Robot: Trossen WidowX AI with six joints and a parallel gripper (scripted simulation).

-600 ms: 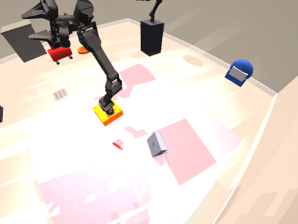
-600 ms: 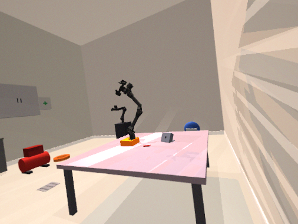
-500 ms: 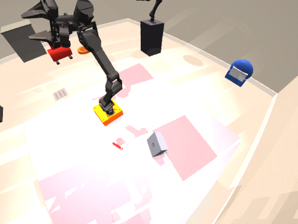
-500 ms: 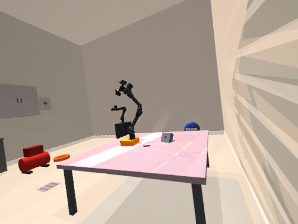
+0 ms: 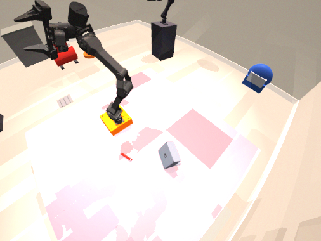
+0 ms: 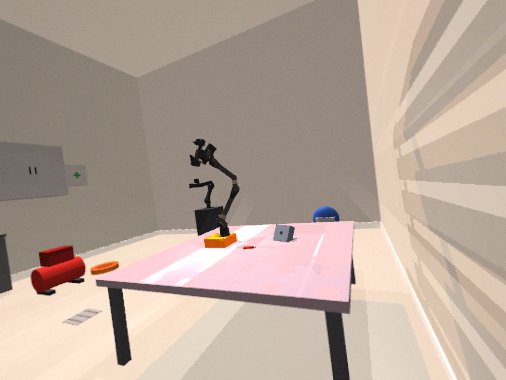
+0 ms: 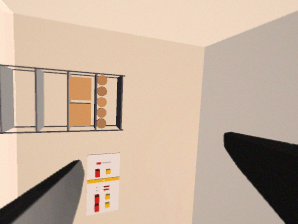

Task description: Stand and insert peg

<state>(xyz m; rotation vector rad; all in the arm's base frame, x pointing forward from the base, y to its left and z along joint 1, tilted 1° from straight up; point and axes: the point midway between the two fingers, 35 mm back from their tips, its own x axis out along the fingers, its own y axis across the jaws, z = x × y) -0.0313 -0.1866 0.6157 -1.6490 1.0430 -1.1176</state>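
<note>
The peg lies 680 mm below my gripper tip, 270 mm ahead of it and 140 mm to the left of it. The rest, counted from my gripper tip: sloped panel 640 mm below, 410 mm ahead, 350 mm to the left.
</note>
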